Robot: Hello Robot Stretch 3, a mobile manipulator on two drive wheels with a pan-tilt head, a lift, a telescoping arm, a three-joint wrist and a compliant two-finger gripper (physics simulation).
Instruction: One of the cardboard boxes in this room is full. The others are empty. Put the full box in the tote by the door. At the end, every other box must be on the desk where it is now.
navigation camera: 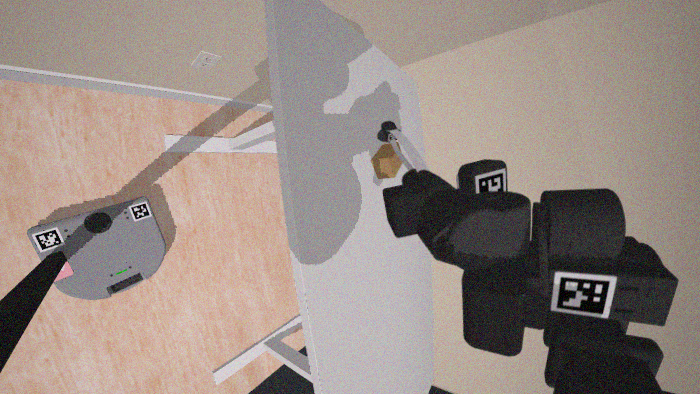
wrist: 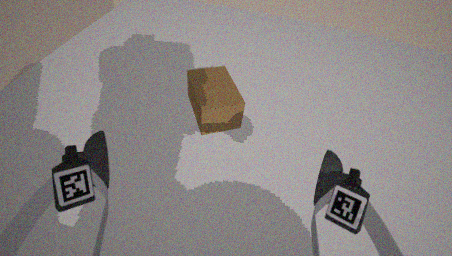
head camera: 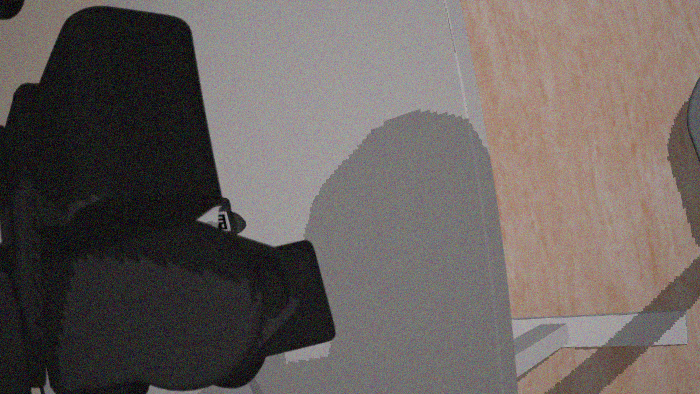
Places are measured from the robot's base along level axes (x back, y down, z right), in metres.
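Pixels of known places: gripper, fingertip midpoint: [navigation camera: 393, 175]; robot's base at its link origin: [navigation camera: 98, 221].
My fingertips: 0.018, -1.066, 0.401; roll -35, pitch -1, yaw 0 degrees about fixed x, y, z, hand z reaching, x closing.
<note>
Ahead of a thing's pixels: the offset from my fingertips to its middle, as dx, dy, dz. Level surfaces: height alone.
A small brown cardboard box @(-0.011, +0.090, +0.175) [navigation camera: 386, 162] [wrist: 217, 97] sits on the light grey desk @(dy +0.115) [head camera: 300, 65] [navigation camera: 370, 320] [wrist: 350, 95]. It lies beyond the fingers in the wrist view, partly shaded, touching neither finger. Whether it is full does not show. My gripper [wrist: 214, 161] is open and empty, its fingers wide apart above the desk. In the navigation view one fingertip shows just past the box and the other is hidden by the black wrist. The head view shows the black wrist over the desk and does not show the box. The tote and door do not show.
My grey base [navigation camera: 115, 250] stands on the wood floor beside the desk's long edge. White desk feet [head camera: 625, 327] [navigation camera: 242, 352] reach out over the floor. Walls meet the desk's far side and end. A wall outlet @(-0.496, +0.665, +0.036) [navigation camera: 206, 60] is above the baseboard.
</note>
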